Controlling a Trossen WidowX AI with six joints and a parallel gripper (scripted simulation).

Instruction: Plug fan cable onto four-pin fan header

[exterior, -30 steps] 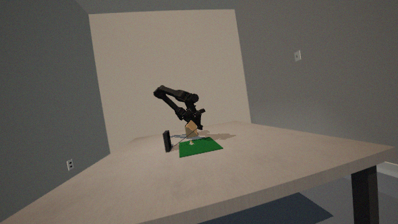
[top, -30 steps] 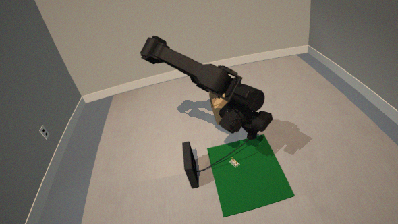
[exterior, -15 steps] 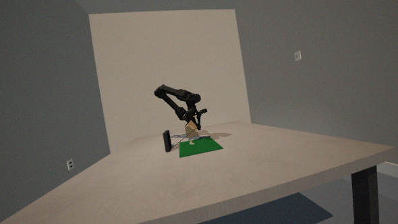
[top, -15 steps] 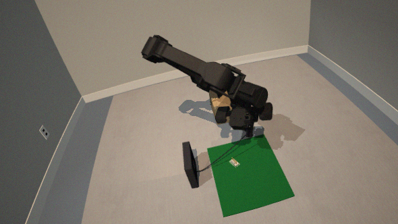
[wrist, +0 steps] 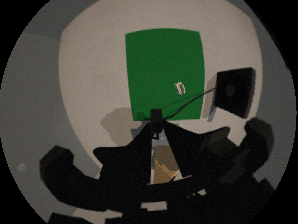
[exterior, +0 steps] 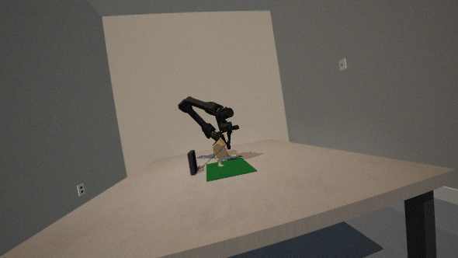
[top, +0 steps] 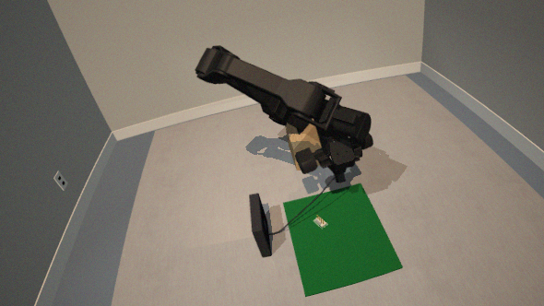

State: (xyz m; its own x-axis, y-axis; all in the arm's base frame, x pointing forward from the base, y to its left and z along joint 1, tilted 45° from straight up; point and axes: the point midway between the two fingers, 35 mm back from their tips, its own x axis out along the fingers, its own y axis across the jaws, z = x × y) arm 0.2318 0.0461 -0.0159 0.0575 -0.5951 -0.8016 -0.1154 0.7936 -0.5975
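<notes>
Right now my gripper tip is 12 cm above the four-pin fan header, 7 cm to the left of it and 6 cm short of it. The rest, counted from my gripper tip: green board (13 cm below, 10 cm ahead, 3 cm to the right); black fan (22 cm to the right, 7 cm ahead, 6 cm below); black plug (1 cm below, 1 cm behind).
</notes>
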